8 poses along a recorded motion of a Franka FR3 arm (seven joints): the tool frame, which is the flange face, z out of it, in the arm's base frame.
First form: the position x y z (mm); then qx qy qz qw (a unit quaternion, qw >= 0).
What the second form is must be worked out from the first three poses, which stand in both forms.
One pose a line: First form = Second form
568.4 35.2 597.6 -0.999 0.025 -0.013 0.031 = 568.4 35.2 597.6 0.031 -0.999 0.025 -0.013
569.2 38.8 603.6 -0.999 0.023 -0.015 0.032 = 569.2 38.8 603.6 0.032 -0.999 0.023 -0.015
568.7 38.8 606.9 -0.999 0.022 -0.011 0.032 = 568.7 38.8 606.9 0.032 -0.999 0.022 -0.011
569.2 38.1 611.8 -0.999 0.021 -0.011 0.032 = 569.2 38.1 611.8 0.032 -0.999 0.021 -0.011
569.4 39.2 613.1 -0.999 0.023 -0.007 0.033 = 569.4 39.2 613.1 0.033 -0.999 0.023 -0.007
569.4 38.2 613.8 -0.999 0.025 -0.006 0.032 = 569.4 38.2 613.8 0.032 -0.999 0.025 -0.006
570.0 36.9 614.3 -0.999 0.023 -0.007 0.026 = 570.0 36.9 614.3 0.026 -0.999 0.023 -0.007
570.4 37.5 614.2 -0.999 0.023 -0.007 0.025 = 570.4 37.5 614.2 0.025 -0.999 0.023 -0.007
